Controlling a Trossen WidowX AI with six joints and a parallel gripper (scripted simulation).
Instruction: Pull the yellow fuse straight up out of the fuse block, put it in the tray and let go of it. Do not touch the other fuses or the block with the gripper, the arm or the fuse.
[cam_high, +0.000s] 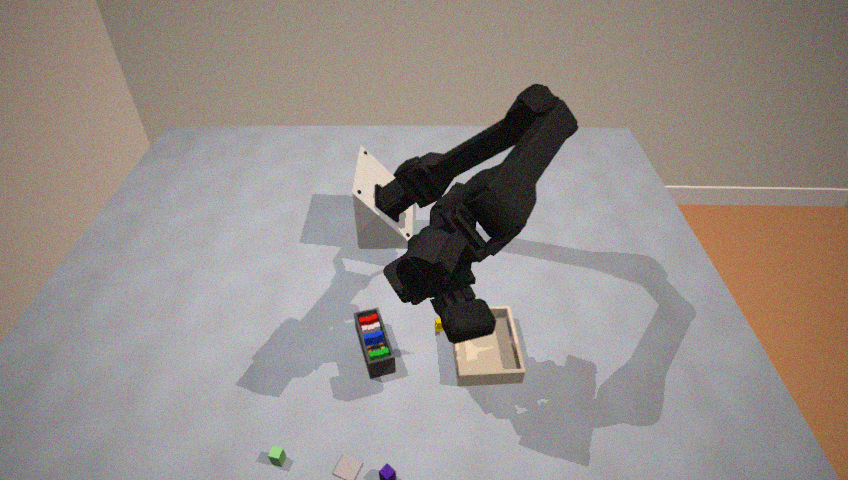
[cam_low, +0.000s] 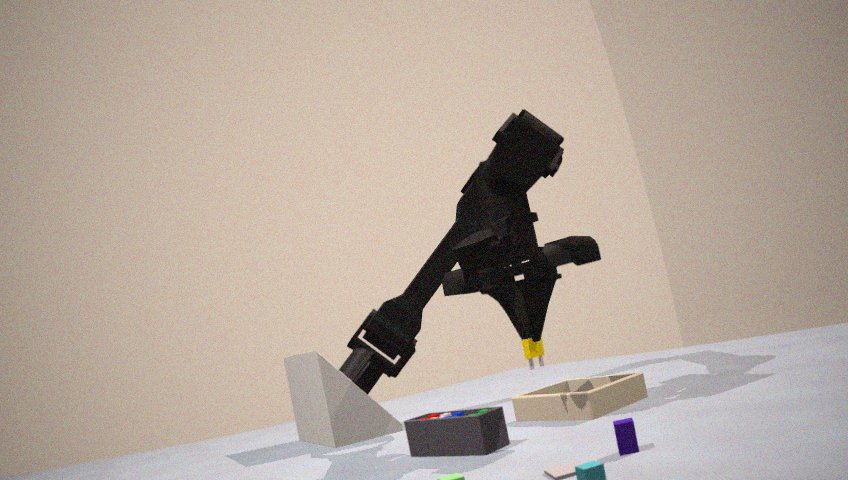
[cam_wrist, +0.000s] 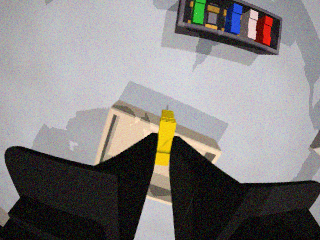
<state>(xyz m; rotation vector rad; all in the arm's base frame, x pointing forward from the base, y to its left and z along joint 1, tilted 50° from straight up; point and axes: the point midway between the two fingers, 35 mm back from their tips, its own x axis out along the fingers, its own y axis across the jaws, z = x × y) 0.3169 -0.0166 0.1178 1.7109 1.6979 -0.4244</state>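
Now: the yellow fuse 1 cm below my gripper tip. From my gripper tip the other things lie so: beige tray 1 cm behind, 7 cm to the left, 9 cm below; green fuse 1 cm ahead, 10 cm to the right, 7 cm below; blue fuse 3 cm behind, 11 cm to the right, 7 cm below.
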